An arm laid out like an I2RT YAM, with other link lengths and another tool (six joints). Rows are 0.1 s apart.
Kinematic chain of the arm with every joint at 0, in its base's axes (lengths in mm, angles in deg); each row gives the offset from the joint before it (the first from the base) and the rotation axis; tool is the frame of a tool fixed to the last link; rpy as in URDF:
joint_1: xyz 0 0 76.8 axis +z
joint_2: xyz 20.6 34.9 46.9 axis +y
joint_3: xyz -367 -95.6 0 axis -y
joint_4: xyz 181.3 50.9 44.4 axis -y
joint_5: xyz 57 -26.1 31.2 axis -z
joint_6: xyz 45.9 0 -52.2 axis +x
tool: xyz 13 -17 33 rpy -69.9 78.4 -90
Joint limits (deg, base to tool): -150..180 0..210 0..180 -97..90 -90..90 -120..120
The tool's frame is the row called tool.
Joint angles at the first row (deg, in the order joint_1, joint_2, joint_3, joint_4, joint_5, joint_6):
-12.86 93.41 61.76 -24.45 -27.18 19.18
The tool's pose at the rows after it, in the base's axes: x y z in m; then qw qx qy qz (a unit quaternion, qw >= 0):
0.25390 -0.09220 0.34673 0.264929 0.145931 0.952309 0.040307
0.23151 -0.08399 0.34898 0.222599 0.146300 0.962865 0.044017
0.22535 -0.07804 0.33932 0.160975 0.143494 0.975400 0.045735
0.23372 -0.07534 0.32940 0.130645 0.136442 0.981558 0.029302
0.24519 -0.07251 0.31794 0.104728 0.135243 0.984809 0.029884
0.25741 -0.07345 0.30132 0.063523 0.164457 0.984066 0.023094
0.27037 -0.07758 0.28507 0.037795 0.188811 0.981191 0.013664
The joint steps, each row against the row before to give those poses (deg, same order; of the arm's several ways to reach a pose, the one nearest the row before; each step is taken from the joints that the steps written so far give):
0.02 -4.03 0.08 -5.11 0.66 -0.50
0.79 -2.68 0.00 -7.54 0.17 0.32
1.24 0.96 -0.02 -6.08 0.46 0.22
1.62 2.38 0.00 -0.98 2.30 0.14
1.20 2.86 0.00 0.26 0.26 0.96
0.85 3.81 -0.02 0.61 1.35 4.22
0.00 3.76 0.00 1.73 1.29 2.79

